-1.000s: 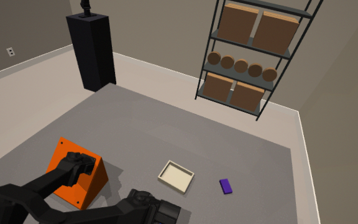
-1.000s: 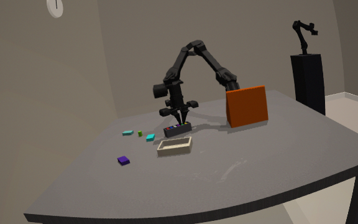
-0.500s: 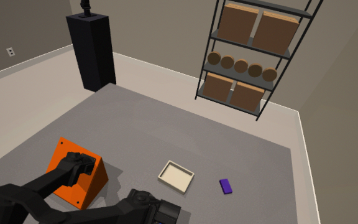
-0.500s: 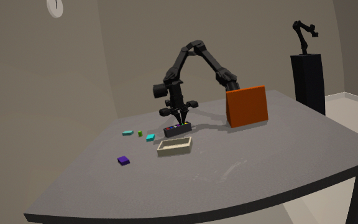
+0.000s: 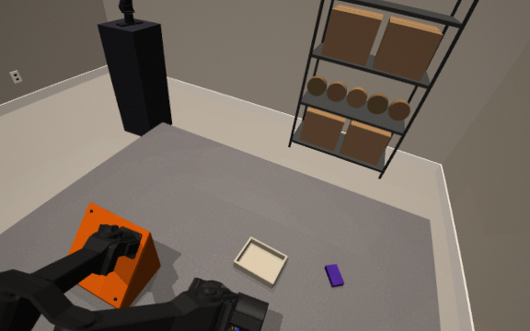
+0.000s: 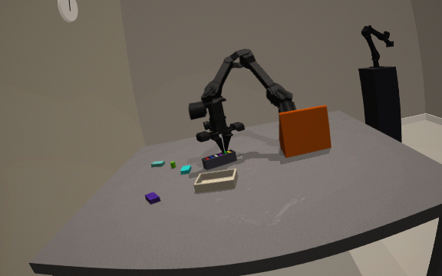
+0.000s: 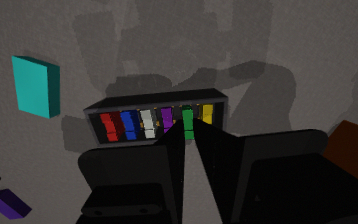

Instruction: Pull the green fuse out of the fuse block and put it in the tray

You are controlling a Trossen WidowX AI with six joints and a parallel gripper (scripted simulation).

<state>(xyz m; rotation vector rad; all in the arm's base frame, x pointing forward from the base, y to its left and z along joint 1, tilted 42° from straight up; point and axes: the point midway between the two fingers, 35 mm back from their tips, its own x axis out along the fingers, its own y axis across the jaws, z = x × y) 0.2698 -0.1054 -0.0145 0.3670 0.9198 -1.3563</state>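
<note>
The beige tray lies 220 mm to the left of my gripper tip, 40 mm below it and 40 mm ahead of it. From my gripper tip the other things lie so: green fuse (10 mm below).
</note>
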